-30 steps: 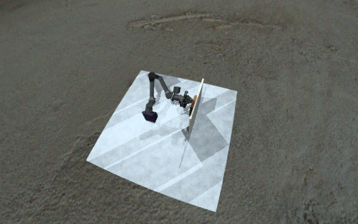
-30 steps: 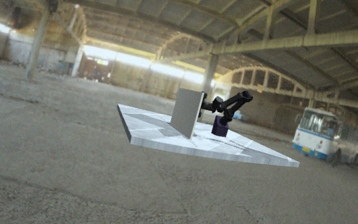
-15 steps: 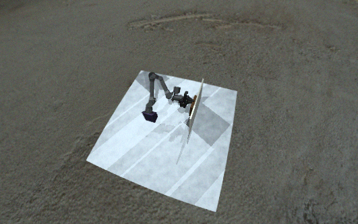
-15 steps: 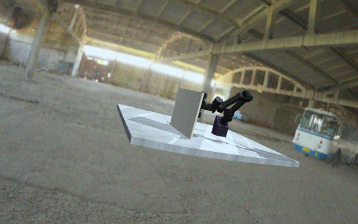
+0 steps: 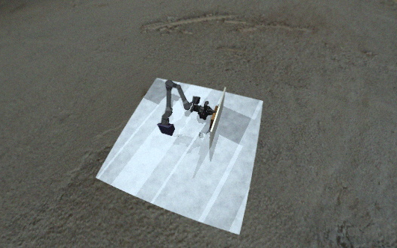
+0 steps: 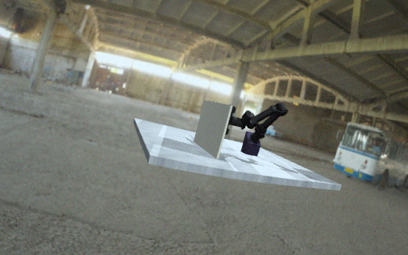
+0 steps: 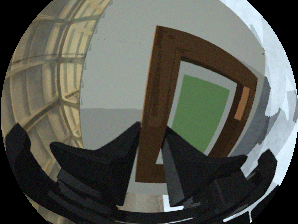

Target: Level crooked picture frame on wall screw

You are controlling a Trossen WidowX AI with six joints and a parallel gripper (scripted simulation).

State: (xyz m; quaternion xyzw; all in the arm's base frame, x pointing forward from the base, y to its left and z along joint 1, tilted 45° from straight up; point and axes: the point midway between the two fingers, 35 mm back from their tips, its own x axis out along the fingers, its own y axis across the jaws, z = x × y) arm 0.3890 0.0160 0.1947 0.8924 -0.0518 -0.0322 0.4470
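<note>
The picture frame lies 5 cm below my gripper tip and 1 cm to the right of it. Also, from my gripper tip: wall panel 6 cm below, 2 cm ahead.
</note>
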